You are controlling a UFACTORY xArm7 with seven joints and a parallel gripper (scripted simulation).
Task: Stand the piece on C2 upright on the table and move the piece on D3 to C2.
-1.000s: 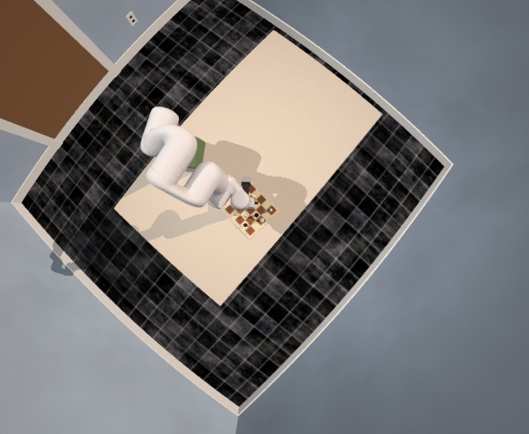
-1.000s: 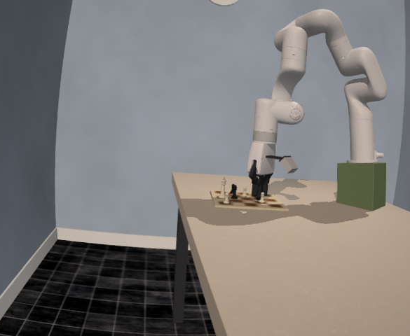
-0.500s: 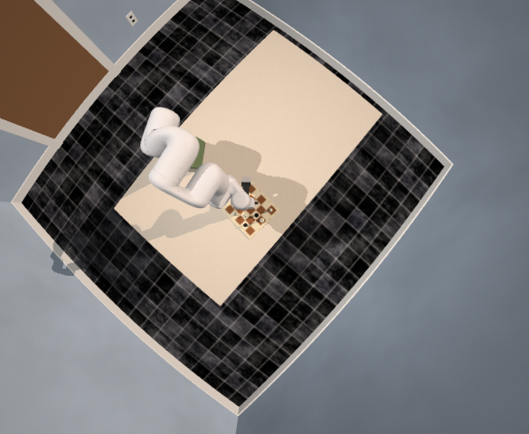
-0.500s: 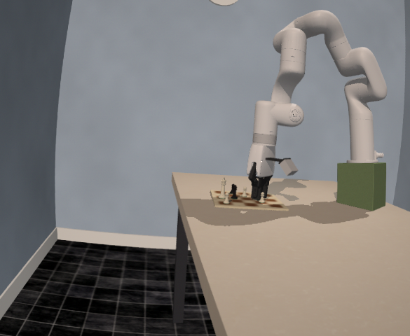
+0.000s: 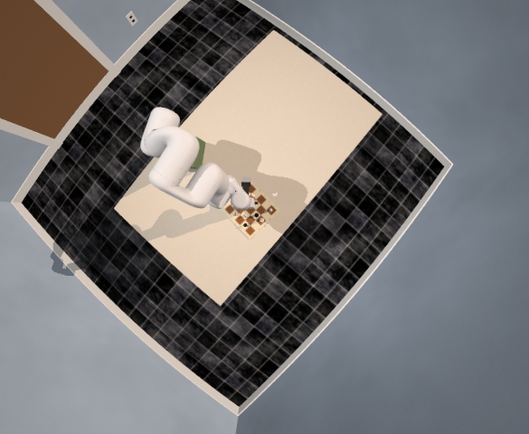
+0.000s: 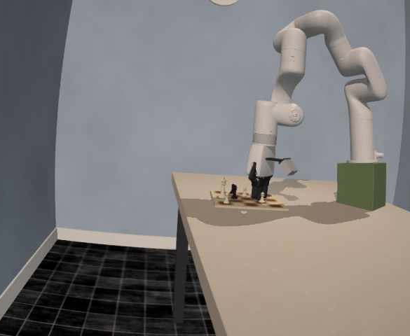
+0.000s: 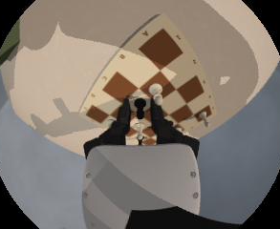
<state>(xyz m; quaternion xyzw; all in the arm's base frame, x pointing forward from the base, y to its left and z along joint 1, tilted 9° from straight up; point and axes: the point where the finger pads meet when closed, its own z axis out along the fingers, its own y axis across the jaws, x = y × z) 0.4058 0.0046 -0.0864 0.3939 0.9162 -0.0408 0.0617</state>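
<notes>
Right now my hand is 4 cm short of the chessboard and 3 cm above it.
</notes>
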